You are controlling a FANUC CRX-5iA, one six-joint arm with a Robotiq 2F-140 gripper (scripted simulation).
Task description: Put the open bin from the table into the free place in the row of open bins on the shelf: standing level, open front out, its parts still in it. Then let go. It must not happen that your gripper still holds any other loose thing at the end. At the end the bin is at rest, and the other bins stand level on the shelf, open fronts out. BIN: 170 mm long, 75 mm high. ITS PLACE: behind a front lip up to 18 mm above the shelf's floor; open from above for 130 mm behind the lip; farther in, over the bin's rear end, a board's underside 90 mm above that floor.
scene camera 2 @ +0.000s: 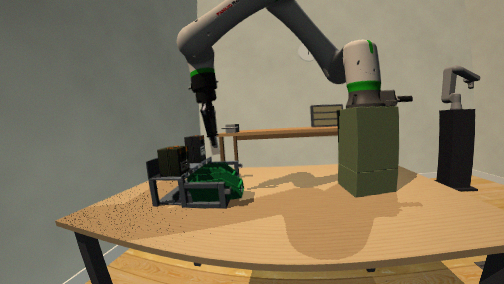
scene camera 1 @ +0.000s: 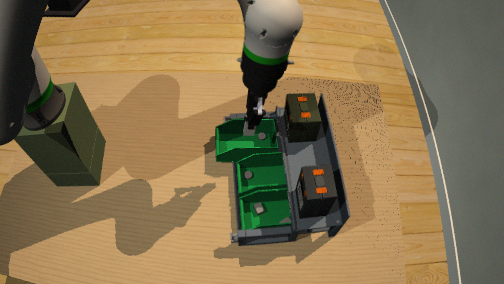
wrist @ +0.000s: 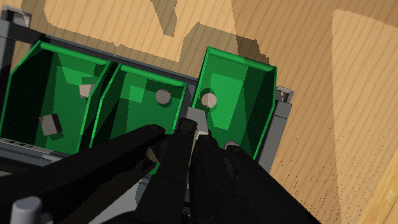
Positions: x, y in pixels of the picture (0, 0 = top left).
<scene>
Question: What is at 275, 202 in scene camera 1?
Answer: A green open bin.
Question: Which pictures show the green open bin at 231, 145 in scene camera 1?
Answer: Scene camera 2, scene camera 1 and the wrist view: all of them.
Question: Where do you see a green open bin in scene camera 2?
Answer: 232, 181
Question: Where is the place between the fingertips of my gripper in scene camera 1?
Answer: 248, 133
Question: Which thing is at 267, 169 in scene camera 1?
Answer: A green open bin.
</scene>
